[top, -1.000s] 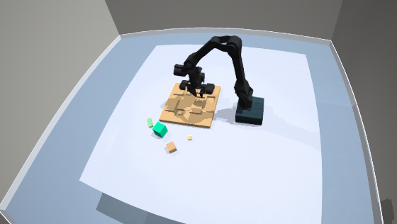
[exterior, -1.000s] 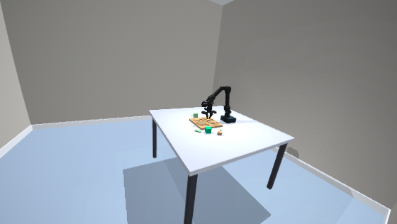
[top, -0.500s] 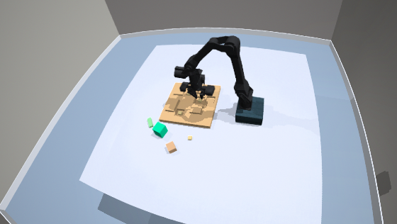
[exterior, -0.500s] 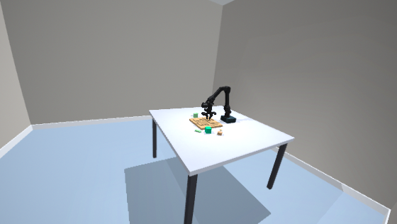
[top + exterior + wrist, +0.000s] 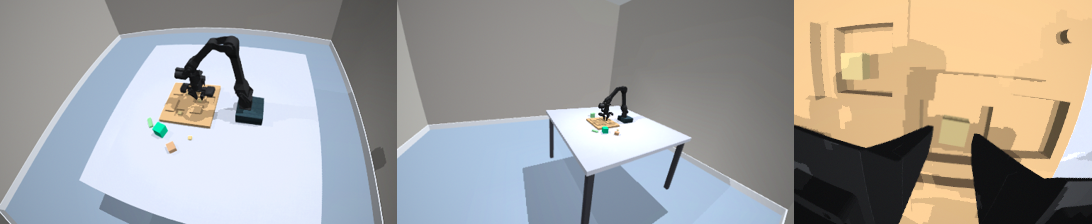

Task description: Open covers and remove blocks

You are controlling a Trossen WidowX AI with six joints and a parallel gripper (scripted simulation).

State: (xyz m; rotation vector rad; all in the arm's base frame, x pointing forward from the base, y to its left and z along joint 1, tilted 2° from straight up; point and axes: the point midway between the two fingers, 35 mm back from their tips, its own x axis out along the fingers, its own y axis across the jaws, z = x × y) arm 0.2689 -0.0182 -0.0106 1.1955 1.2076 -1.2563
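The tan puzzle board lies 6 cm ahead of my gripper tip and 1 cm to the left of it. Also, from my gripper tip: tan cube 32 cm to the left, 5 cm ahead, 1 cm below; light green bar 24 cm ahead, 20 cm to the left, 2 cm below; green cube 25 cm to the left, 14 cm ahead.
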